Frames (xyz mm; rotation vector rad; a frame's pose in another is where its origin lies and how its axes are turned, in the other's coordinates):
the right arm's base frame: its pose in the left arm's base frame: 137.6 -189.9 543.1 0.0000 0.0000 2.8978
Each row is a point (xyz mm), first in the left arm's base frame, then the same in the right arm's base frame.
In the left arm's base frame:
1: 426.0 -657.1 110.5
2: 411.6 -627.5 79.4
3: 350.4 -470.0 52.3
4: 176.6 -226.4 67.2
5: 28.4 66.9 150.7
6: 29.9 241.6 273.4
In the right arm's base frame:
1: -392.6 383.8 -432.6
2: -371.5 358.5 -463.7
3: -274.1 220.5 -490.8
4: -46.7 26.0 -475.9
5: 168.0 -222.8 -392.4
6: 208.7 -392.7 -269.7

